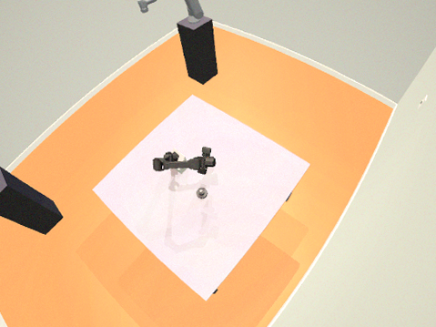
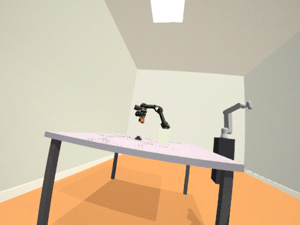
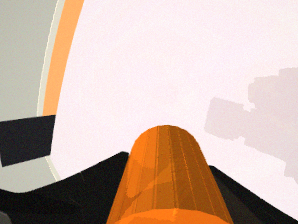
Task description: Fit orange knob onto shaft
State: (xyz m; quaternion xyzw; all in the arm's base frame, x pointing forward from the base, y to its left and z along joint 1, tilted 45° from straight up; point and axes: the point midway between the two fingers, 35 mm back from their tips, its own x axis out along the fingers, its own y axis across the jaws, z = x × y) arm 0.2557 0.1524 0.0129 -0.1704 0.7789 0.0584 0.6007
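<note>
Right now my gripper tip is 10 mm short of the orange knob, 20 mm to the left of it and 30 mm below it. Round my gripper tip: silver shaft 70 mm ahead, 170 mm to the right, 180 mm below.
</note>
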